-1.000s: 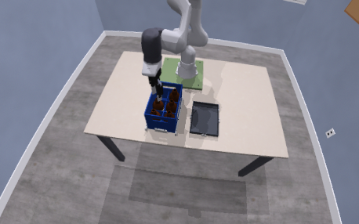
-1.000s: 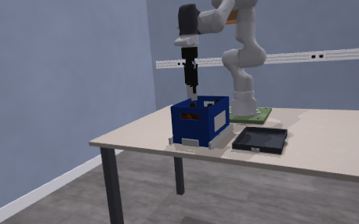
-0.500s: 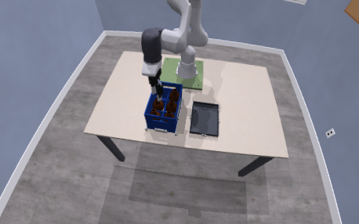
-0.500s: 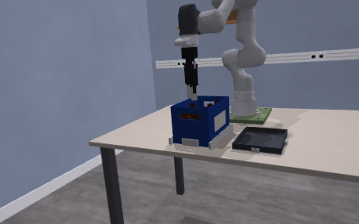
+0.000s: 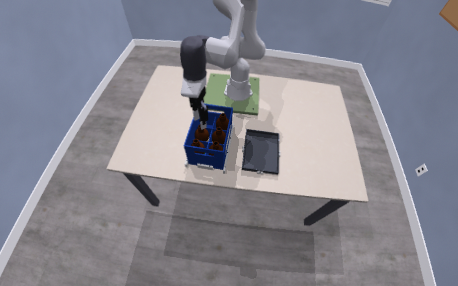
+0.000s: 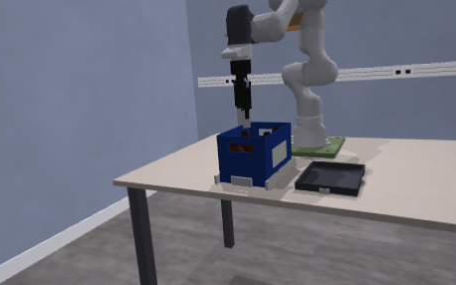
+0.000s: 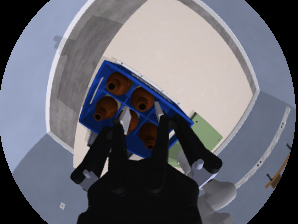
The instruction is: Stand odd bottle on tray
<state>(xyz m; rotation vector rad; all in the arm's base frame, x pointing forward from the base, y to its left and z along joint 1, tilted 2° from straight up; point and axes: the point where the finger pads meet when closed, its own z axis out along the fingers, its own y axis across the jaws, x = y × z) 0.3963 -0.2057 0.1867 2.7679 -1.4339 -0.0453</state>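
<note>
Now: the blue crate 5 cm to the left of my hand and 13 cm below it. From my hand the other things lie so: dark tray: 4 cm ahead, 32 cm to the left, 20 cm below; bottle: 8 cm behind, 11 cm to the left, 13 cm below.
</note>
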